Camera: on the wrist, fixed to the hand. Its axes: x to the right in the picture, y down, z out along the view.
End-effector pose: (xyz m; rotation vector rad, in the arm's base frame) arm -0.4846 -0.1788 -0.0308 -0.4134 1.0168 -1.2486
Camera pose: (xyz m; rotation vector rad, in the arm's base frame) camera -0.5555 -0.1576 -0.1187 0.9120 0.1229 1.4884
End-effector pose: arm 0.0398 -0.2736 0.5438 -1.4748 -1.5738 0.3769
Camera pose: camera 0.1457 -0.2884 0.5859 1.6507 -1.4461 -1.6364
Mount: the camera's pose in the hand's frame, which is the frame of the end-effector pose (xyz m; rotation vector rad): 0.0180 0.0313 -0.1091 0.1937 -0.4691 3.0584
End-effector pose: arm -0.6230 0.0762 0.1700 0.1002 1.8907 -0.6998
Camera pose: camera -0.7083 0.1532 0.1696 1.9363 -0.3109 1.1623
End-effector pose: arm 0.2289 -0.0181 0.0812 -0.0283 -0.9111 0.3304
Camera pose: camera 0.3157 0.0294 0.0227 0.9845 0.3336 -2.5257
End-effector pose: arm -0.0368 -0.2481 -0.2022 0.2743 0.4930 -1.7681
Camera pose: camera -0.0193 -0.2188 -0.3119 0.2891 -0.5397 1.1722
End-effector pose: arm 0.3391 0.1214 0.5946 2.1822 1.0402 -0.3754
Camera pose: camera 0.3713 0.1926 0.6789 1.1762 -2.5162 0.5183
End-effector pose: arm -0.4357 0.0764 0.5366 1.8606 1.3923 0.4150
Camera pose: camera -0.4795 0.1305 0.6280 -1.7619 2.2120 -0.6869
